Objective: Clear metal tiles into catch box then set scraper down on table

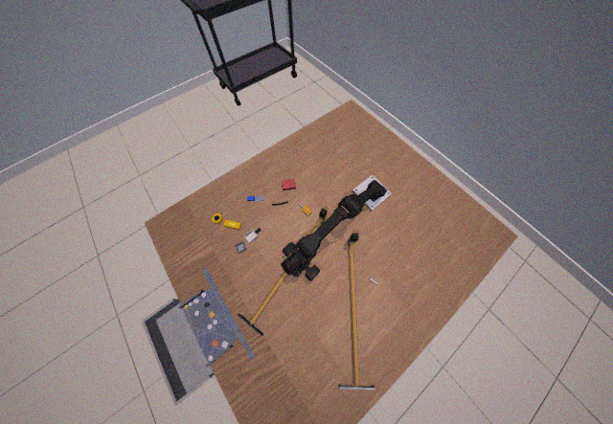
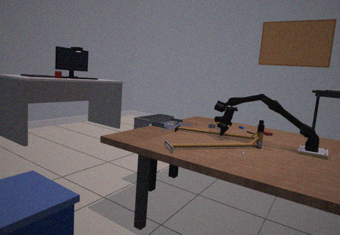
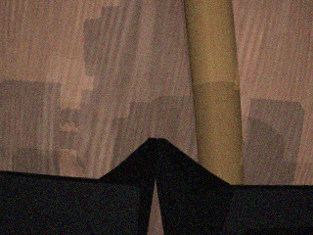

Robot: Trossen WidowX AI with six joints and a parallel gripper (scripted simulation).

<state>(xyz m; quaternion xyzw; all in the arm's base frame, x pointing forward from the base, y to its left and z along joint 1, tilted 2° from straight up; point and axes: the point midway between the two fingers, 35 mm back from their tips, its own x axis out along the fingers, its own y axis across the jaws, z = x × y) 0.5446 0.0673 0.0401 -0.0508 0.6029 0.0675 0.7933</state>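
Now: the long scraper 5 cm above my gripper tip, 3 cm ahead of it and 2 cm to the right of it. From my gripper tip the other things lie so: scoop (26 cm to the right, 9 cm ahead); grey box (24 cm to the right, 19 cm ahead); yellow ribbed bit (22 cm to the right, 20 cm behind, 1 cm above).
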